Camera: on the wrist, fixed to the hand. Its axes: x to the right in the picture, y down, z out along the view.
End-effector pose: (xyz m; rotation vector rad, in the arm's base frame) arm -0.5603 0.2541 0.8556 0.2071 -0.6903 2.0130
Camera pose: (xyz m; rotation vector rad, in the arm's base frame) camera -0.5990 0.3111 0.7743 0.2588 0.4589 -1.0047
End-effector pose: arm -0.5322 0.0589 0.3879 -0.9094 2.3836 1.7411
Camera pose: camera -0.5497 -0.0279 0.4472 -2.1618 -0.7424 -0.3321
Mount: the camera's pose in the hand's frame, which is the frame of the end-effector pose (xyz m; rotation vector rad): 0.0292 0.0425 -0.0933 -0.0983 -0.6186 3.0004
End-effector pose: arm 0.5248 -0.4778 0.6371 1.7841 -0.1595 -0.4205
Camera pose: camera 0.5906 -0.4134 0.6908 -0.2612 -2.4266 1.1886
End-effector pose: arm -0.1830 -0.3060 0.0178 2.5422 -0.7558 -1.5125
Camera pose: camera -0.1084 -0.3724 0.0552 -0.7654 -2.0068 -0.3722
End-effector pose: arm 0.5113 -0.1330 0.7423 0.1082 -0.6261 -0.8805
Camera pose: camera 0.6059 -0.1426 0.6940 -1.0229 -0.5632 2.0429
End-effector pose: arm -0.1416 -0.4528 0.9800 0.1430 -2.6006 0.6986
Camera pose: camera -0.1404 -0.3691 1.0460 2.1845 0.3477 -0.4621
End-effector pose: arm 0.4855 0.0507 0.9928 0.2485 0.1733 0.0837
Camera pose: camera 0.4947 0.1169 0.9098 0.2046 -0.9883 2.9362
